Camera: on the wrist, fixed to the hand. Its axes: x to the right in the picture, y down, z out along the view.
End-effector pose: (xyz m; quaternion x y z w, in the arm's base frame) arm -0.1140 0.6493 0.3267 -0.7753 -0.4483 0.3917 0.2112
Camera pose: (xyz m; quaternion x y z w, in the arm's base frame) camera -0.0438 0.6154 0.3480 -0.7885 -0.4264 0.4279 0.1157
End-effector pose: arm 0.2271 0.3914 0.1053 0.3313 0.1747 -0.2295 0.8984
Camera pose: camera 0.2225 0.4696 0.0852 0.2806 0.1083 -0.1784 0.9369
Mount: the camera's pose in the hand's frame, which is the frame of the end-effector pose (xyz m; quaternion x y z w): -0.0176 0.0400 -0.0680 -0.0520 -0.0611 0.0679 0.9945
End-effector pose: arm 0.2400 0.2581 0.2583 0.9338 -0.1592 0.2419 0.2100
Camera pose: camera 0.1832 0.2590 0.3158 0.9217 -0.2471 0.1895 0.2312
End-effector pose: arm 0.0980 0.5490 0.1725 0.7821 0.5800 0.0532 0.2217
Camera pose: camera 0.1045 0.5428 0.2528 0.8088 0.5074 0.0503 0.2930
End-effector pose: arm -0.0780 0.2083 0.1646 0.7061 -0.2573 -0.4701 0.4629
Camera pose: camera -0.0213 0.2328 0.2167 0.6319 -0.3076 -0.4926 0.5132
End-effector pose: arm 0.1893 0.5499 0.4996 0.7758 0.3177 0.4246 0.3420
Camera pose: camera 0.1301 0.5313 0.5514 0.8012 0.2203 0.4146 0.3710
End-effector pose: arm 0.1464 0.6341 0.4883 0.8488 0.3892 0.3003 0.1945
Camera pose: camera 0.1141 0.6021 0.5551 0.8788 0.3019 0.2802 0.2410
